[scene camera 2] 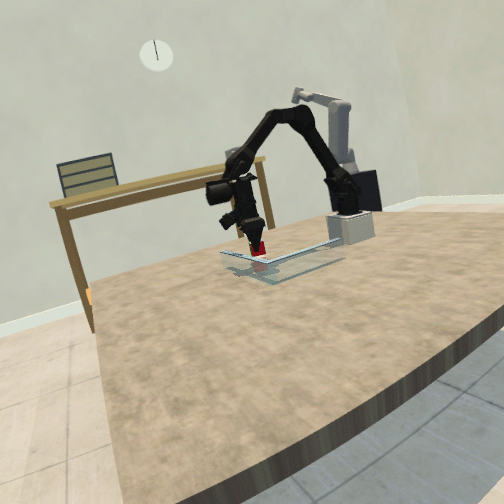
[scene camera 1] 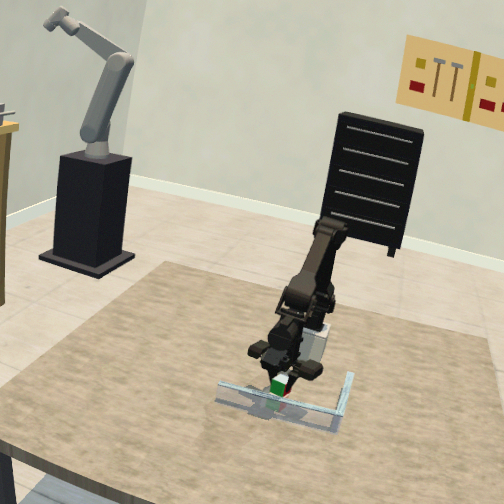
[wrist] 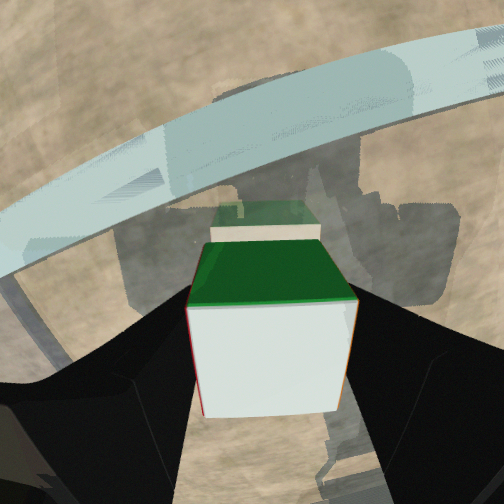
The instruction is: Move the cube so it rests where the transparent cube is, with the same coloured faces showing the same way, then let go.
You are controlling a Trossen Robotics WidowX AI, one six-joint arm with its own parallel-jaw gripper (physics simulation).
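The cube (wrist: 272,330) shows a white face toward the wrist camera and a green face above it, with a red edge at its left. My gripper (wrist: 270,350) is shut on the cube, its black fingers at both sides. Just beyond it lies the transparent cube (wrist: 266,220), faint, with a green top and pale side. In scene camera 1 the cube (scene camera 1: 282,385) hangs in my gripper (scene camera 1: 284,382) low over the table, inside the glassy L-shaped frame (scene camera 1: 300,402). In scene camera 2 the cube (scene camera 2: 259,248) shows red and white.
The pale glassy frame (wrist: 250,140) curves across the wrist view behind the target. My arm's base (scene camera 2: 352,226) stands at the frame's far end. A wooden table (scene camera 2: 150,200), a black shelf unit (scene camera 1: 377,182) and a second grey arm (scene camera 1: 95,90) stand off the table.
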